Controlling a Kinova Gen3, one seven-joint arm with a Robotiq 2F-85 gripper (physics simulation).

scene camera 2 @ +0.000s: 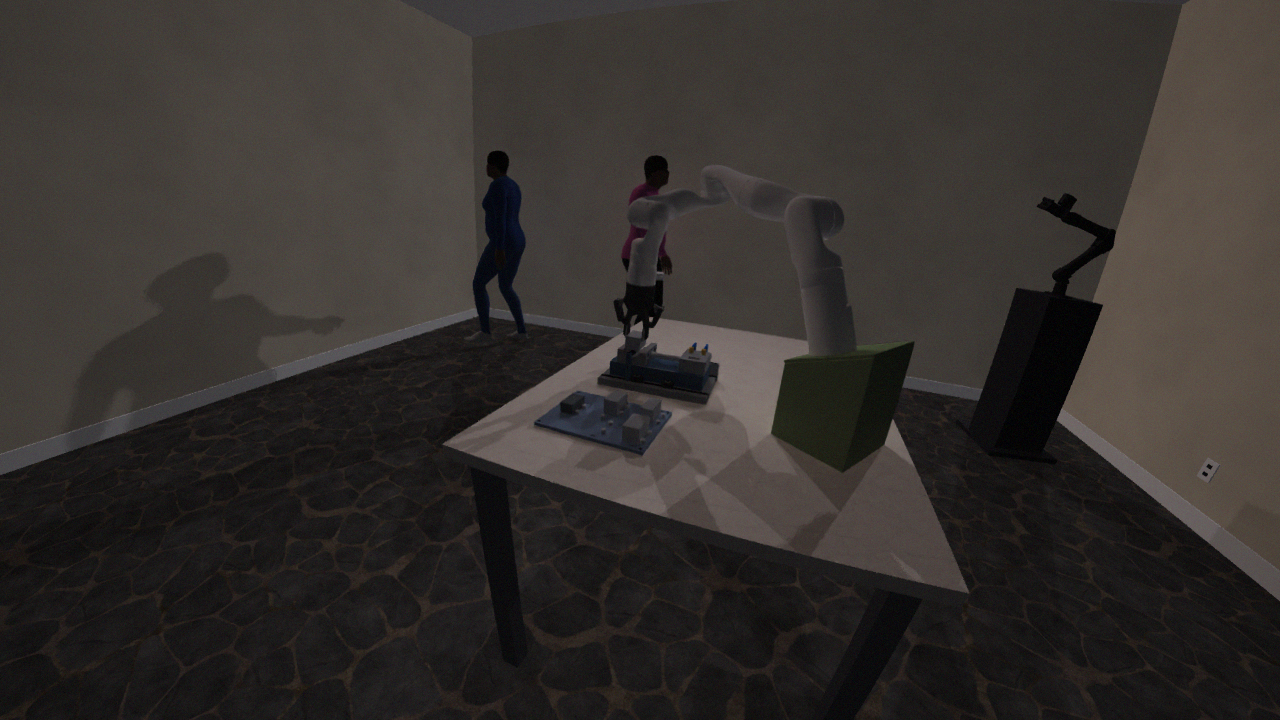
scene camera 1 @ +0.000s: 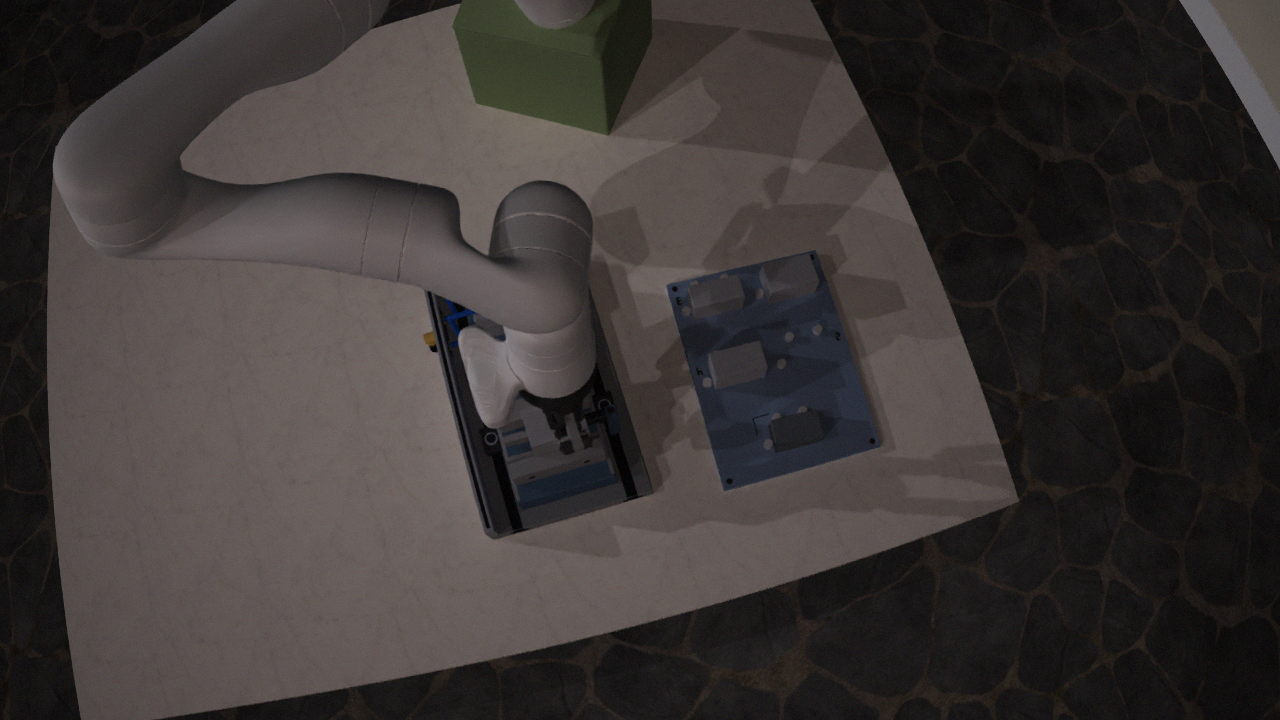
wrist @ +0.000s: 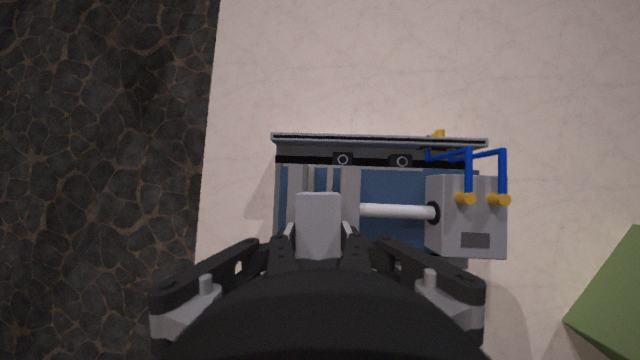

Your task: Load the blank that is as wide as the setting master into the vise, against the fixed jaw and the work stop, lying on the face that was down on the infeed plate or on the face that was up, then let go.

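Frame: origin at the arm's base, x right, y down, z ahead, level; metres.
Where they show: gripper, fingertip midpoint: (scene camera 2: 635, 339) (scene camera 1: 561, 421) (wrist: 318, 231); arm's base, origin of the base link: (scene camera 2: 831, 352).
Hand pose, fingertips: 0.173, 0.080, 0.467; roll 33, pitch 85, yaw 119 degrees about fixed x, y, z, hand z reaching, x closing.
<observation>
Each offset is from my fingertips to the top centre of the thing, as dx, dy, dz. "pt": to the spot under its first point.
My gripper (scene camera 1: 570, 440) (scene camera 2: 636, 334) (wrist: 318, 231) is shut on a light grey blank {+0.007, -0.014, +0.000} (scene camera 2: 635, 342) (wrist: 318, 215), one finger on each side. The blank is over the gap between the vise's jaws and stands higher than them; its lower end is hidden, so I cannot tell whether it touches the vise. The fixed jaw (scene camera 1: 559, 465) (wrist: 297, 177) is on one side and the moving jaw (wrist: 351, 182), on a white rod, on the other. I cannot make out the work stop in the wrist view. The blue infeed plate {-0.251, +0.113, -0.001} (scene camera 1: 839, 389) (scene camera 2: 586, 424) lies beside the vise.
Three light grey blocks {-0.219, +0.077, -0.097} (scene camera 1: 716, 295) {-0.309, +0.077, -0.086} (scene camera 1: 789, 277) {-0.207, +0.077, -0.012} (scene camera 1: 738, 364) and a darker block {-0.239, +0.088, +0.084} (scene camera 1: 795, 430) (scene camera 2: 571, 402) stand on the plate among pegs. A grey housing {pt -0.007, +0.025, -0.157} (wrist: 465, 225) with blue tubes {pt +0.049, +0.011, -0.154} (wrist: 468, 172) stands at the vise's end. A green block (scene camera 1: 546, 76) (scene camera 2: 836, 402) is by the arm's base.
</observation>
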